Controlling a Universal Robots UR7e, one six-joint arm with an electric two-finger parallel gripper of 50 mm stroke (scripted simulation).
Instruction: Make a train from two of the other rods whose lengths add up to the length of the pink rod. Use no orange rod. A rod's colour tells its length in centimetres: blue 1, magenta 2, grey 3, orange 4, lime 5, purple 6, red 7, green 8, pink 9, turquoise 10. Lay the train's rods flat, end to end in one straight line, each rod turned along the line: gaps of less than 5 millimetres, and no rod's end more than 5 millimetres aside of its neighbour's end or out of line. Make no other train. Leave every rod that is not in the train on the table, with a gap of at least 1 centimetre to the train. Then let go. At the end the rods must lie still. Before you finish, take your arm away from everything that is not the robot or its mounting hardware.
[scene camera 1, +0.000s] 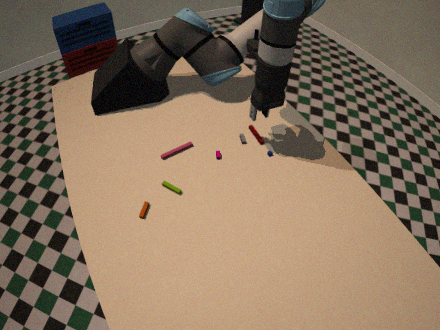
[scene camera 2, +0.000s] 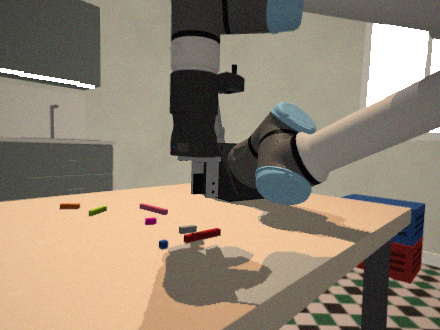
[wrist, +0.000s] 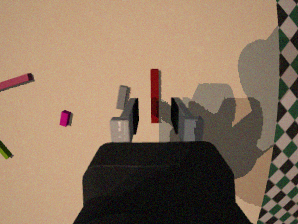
Labels:
My gripper shows in scene camera 1, in scene camera 2 and in the wrist view (154, 109). One and the same spot on my gripper: (scene camera 1: 262, 98) is (scene camera 2: 172, 131).

